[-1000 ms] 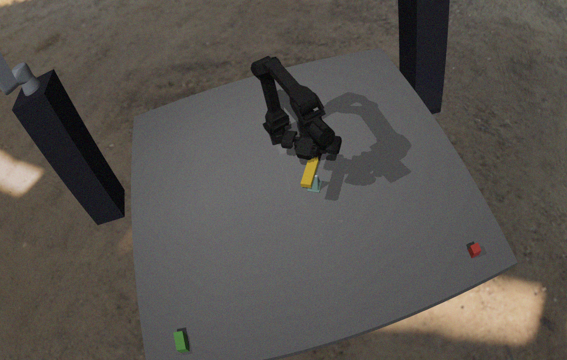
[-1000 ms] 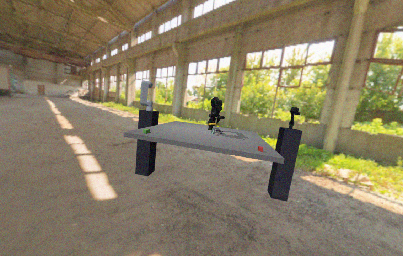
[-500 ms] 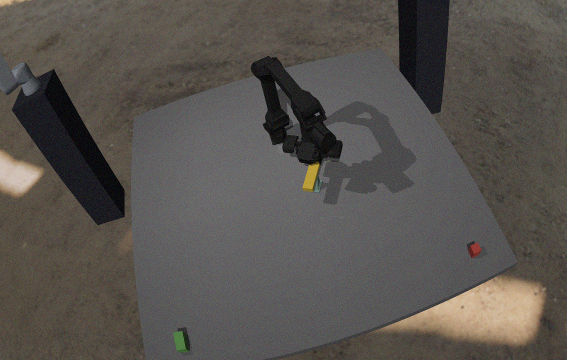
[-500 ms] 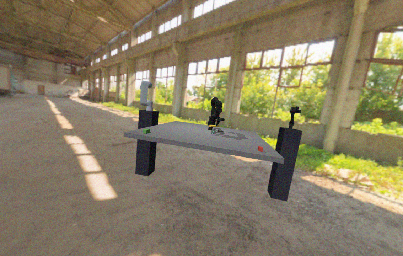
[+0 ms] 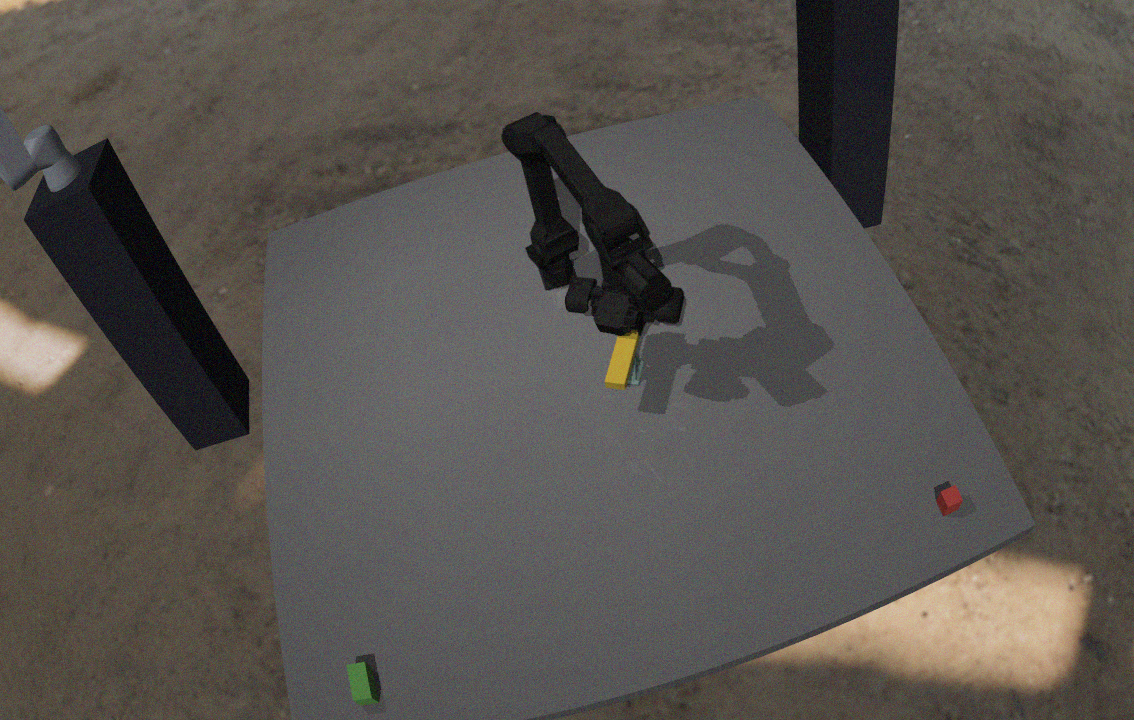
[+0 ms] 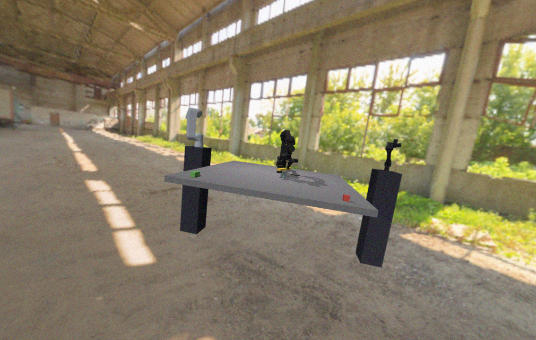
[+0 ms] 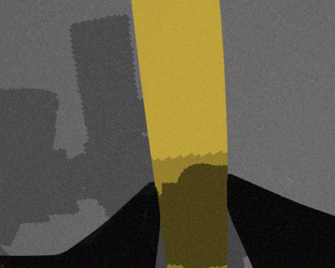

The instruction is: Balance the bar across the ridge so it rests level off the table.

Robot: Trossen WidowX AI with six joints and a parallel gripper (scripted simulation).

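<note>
My gripper tip is 2 cm short of the yellow bar and 1 cm to the left of it. Also, from my gripper tip: red block (49 cm ahead, 42 cm to the left, 6 cm below); then green block (49 cm ahead, 58 cm to the right, 6 cm below).
</note>
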